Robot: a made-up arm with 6 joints.
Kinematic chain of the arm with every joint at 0, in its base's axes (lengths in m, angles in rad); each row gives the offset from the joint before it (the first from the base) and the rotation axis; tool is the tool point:
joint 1: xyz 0 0 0.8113 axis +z
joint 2: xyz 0.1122 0 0 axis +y
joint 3: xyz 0 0 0.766 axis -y
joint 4: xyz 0 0 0.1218 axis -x
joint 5: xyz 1.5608 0 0 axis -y
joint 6: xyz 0.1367 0 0 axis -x
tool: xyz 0 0 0
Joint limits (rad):
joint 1: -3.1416..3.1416
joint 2: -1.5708..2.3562
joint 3: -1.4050..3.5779
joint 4: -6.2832..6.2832
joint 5: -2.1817..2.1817
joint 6: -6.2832..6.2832
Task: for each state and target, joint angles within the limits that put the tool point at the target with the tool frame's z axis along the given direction. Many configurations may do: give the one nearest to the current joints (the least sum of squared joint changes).
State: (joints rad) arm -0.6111 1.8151 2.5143 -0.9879 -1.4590 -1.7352
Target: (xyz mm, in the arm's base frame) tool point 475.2 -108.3 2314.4 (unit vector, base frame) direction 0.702 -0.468 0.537
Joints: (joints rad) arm -0.5032 1.5541 3.3256 -1.4409 -1.7086 -1.2004
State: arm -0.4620 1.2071 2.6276 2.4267 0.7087 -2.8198
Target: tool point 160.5 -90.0 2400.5 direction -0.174 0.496 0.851
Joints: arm -0.8683 1.3208 3.3442 2.6514 1.5985 -2.9420
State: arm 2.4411 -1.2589 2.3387 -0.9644 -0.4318 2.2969
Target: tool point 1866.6 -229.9 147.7 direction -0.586 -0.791 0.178
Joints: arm 3.0584 -1.0849 2.6760 -0.9497 -0.7275 2.4810
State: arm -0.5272 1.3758 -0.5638 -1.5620 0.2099 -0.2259
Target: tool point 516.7 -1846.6 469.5 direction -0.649 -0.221 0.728
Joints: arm -1.2675 0.5929 -0.1127 -1.1373 0.4907 0.2270
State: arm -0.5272 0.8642 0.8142 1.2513 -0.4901 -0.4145
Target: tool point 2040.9 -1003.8 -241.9 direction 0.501 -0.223 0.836
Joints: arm -0.4633 1.6859 1.0031 0.8043 0.1440 -0.7746
